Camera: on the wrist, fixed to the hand. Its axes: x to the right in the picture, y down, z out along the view.
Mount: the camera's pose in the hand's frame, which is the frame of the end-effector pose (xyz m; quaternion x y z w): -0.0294 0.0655 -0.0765 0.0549 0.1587 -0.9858 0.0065
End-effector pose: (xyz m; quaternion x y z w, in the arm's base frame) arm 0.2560 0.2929 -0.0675 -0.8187 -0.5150 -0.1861 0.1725
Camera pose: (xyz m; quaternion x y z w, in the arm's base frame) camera 0.2940 0.2069 -0.0210 -0.5414 0.7933 0.2729 0.0557
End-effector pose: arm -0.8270 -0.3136 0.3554 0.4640 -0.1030 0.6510 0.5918
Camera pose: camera -0.9245 -0.2994 0.3193 0.0337 0.5864 -0.4999 0.6365
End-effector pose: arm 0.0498 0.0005 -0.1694 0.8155 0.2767 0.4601 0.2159
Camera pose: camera -0.0127 -0.0605 -0.1112 -0.3286 0.8653 -0.0956 0.3663
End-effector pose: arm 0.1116 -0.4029 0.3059 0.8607 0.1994 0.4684 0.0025
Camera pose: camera 0.0580 -0.4873 0.3377 -0.2652 0.8759 0.1262 0.3829
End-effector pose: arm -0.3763 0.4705 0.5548 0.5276 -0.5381 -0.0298 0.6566
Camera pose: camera -0.3668 0.5678 0.5928 0.5747 0.6192 -0.5342 0.0313
